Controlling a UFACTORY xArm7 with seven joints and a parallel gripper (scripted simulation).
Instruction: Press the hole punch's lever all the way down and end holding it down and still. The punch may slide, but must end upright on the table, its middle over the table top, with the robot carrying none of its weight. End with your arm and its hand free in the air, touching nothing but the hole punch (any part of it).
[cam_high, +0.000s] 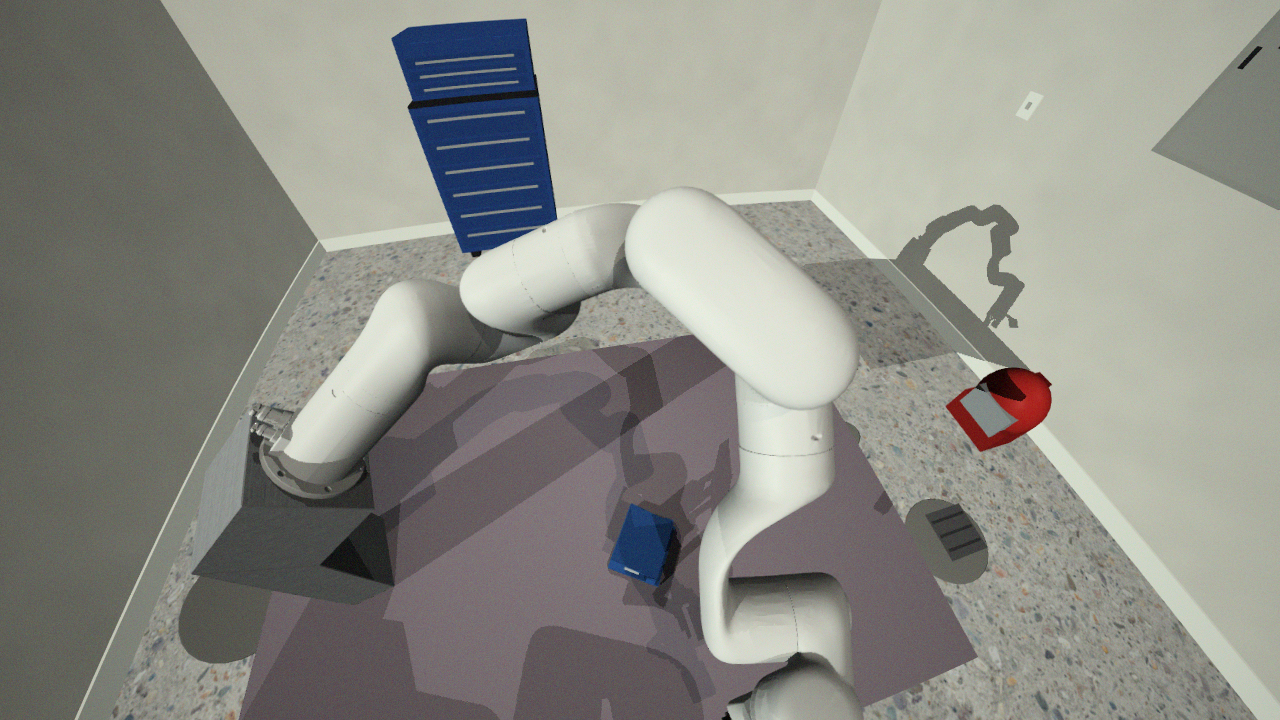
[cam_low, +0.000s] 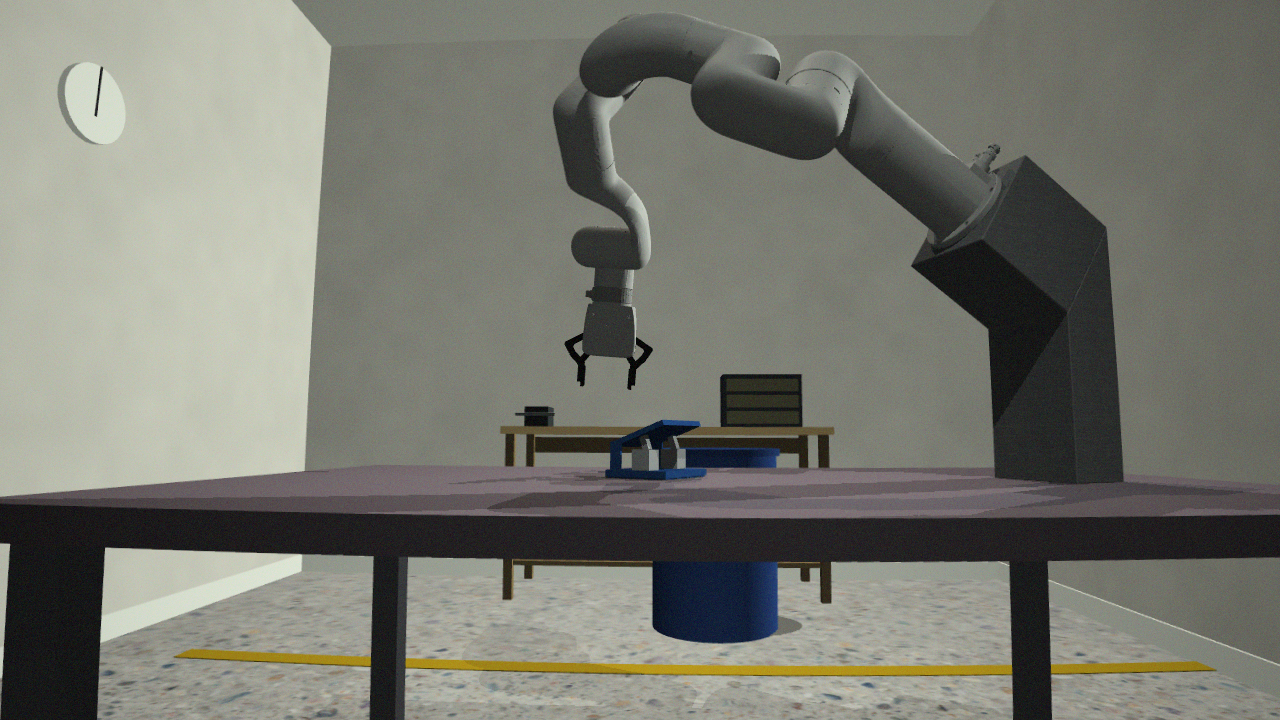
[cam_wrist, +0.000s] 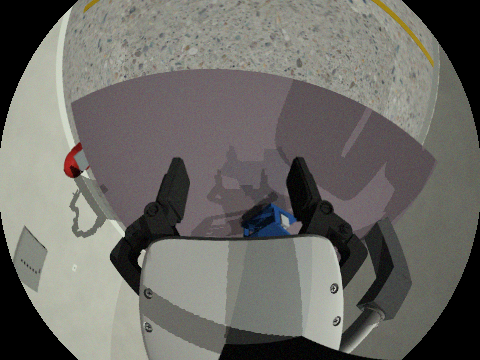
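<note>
Now: hand 25 cm to the right of the hole punch, 16 cm past it and 13 cm above it.
</note>
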